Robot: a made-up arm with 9 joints. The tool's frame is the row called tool.
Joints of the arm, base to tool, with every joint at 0 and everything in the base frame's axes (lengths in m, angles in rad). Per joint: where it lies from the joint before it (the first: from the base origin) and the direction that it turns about. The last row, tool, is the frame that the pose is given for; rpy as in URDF.
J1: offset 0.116 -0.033 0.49 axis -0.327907 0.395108 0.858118
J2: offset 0.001 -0.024 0.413 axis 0 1 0
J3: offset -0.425 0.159 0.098 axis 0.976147 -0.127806 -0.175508
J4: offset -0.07 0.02 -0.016 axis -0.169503 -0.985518 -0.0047
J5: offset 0.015 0.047 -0.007 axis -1 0 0
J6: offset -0.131 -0.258 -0.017 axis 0 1 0
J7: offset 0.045 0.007 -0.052 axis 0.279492 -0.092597 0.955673
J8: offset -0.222 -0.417 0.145 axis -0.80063 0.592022 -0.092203
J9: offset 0.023 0.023 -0.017 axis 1 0 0
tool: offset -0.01 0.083 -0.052 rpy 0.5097 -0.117 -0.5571
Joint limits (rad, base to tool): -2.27..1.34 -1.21..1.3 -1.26..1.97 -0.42..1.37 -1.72..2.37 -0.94..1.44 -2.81..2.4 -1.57..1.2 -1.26..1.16
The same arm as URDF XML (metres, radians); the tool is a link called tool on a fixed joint. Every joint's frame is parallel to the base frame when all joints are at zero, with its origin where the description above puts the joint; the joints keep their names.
<robot name="arm">
<joint name="J1" type="revolute"><parent link="base_link"/><child link="link1"/><origin xyz="0.116 -0.033 0.49" rpy="0 0 0"/><axis xyz="-0.327907 0.395108 0.858118"/><limit lower="-2.27" upper="1.34"/></joint>
<joint name="J2" type="revolute"><parent link="link1"/><child link="link2"/><origin xyz="0.001 -0.024 0.413" rpy="0 0 0"/><axis xyz="0 1 0"/><limit lower="-1.21" upper="1.3"/></joint>
<joint name="J3" type="revolute"><parent link="link2"/><child link="link3"/><origin xyz="-0.425 0.159 0.098" rpy="0 0 0"/><axis xyz="0.976147 -0.127806 -0.175508"/><limit lower="-1.26" upper="1.97"/></joint>
<joint name="J4" type="revolute"><parent link="link3"/><child link="link4"/><origin xyz="-0.07 0.02 -0.016" rpy="0 0 0"/><axis xyz="-0.169503 -0.985518 -0.0047"/><limit lower="-0.42" upper="1.37"/></joint>
<joint name="J5" type="revolute"><parent link="link4"/><child link="link5"/><origin xyz="0.015 0.047 -0.007" rpy="0 0 0"/><axis xyz="-1 0 0"/><limit lower="-1.72" upper="2.37"/></joint>
<joint name="J6" type="revolute"><parent link="link5"/><child link="link6"/><origin xyz="-0.131 -0.258 -0.017" rpy="0 0 0"/><axis xyz="0 1 0"/><limit lower="-0.94" upper="1.44"/></joint>
<joint name="J7" type="revolute"><parent link="link6"/><child link="link7"/><origin xyz="0.045 0.007 -0.052" rpy="0 0 0"/><axis xyz="0.279492 -0.092597 0.955673"/><limit lower="-2.81" upper="2.4"/></joint>
<joint name="J8" type="revolute"><parent link="link7"/><child link="link8"/><origin xyz="-0.222 -0.417 0.145" rpy="0 0 0"/><axis xyz="-0.80063 0.592022 -0.092203"/><limit lower="-1.57" upper="1.2"/></joint>
<joint name="J9" type="revolute"><parent link="link8"/><child link="link9"/><origin xyz="0.023 0.023 -0.017" rpy="0 0 0"/><axis xyz="1 0 0"/><limit lower="-1.26" upper="1.16"/></joint>
<joint name="tool_fixed" type="fixed"><parent link="link9"/><child link="tool"/><origin xyz="-0.01 0.083 -0.052" rpy="0.5097 -0.117 -0.5571"/></joint>
<link name="base_link"/>
<link name="link1"/>
<link name="link2"/>
<link name="link3"/>
<link name="link4"/>
<link name="link5"/>
<link name="link6"/>
<link name="link7"/>
<link name="link8"/>
<link name="link9"/>
<link name="tool"/>
</robot>

